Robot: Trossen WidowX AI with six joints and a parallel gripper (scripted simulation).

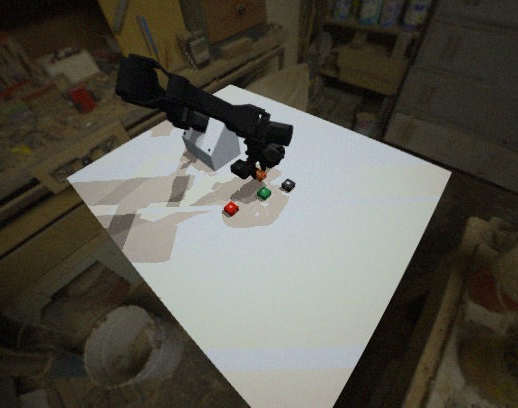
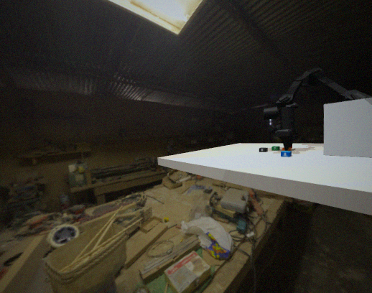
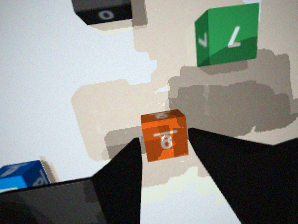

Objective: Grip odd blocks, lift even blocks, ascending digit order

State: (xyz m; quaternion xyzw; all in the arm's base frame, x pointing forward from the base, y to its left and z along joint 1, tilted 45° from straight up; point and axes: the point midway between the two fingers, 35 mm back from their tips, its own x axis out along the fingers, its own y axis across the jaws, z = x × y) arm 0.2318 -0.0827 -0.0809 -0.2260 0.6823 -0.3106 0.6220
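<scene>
My gripper tip is right at the orange block. Round my gripper tip: black block (11 cm ahead, 2 cm to the left); green block (6 cm ahead, 6 cm to the right); blue block (1 cm behind, 13 cm to the left).
</scene>
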